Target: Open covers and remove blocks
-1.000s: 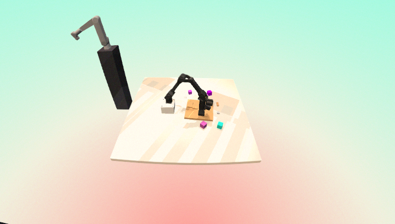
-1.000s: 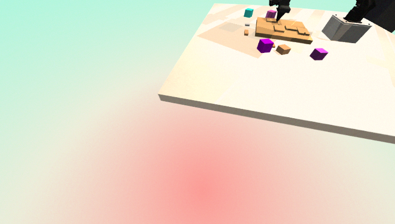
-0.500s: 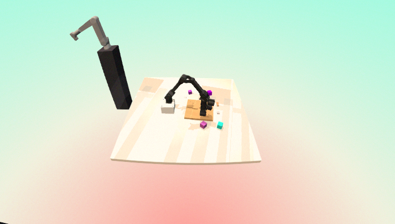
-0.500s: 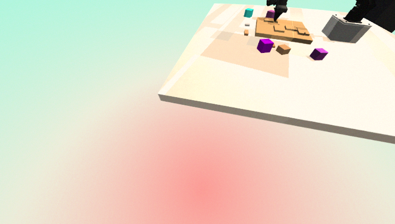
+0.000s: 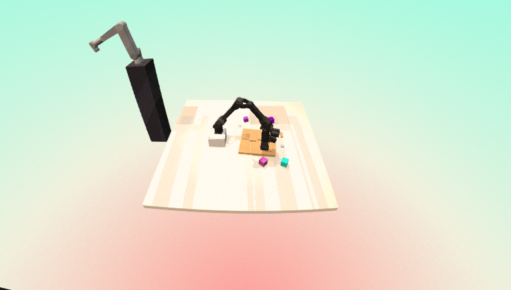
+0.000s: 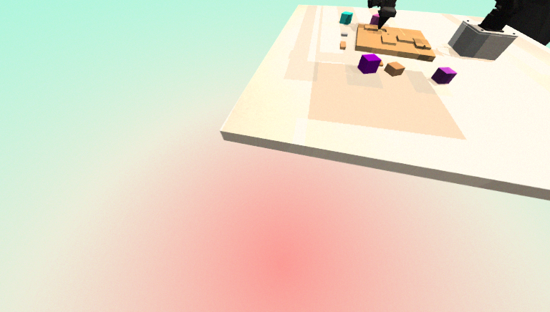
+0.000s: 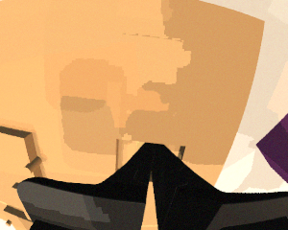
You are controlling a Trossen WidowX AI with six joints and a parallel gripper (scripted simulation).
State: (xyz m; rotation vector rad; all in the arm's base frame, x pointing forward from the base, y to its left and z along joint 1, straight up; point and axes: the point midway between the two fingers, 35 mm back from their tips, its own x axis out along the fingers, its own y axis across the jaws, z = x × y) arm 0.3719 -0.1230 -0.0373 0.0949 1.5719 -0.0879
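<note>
Right now my gripper tip is 140 mm to the left of the magenta block and 20 mm past it. From my gripper tip the other things lie so: small grey piece: 160 mm ahead, 50 mm to the left, 20 mm below; then small orange piece: 190 mm to the left, 170 mm ahead, 20 mm below; then cyan block: 150 mm to the right, 150 mm ahead.
</note>
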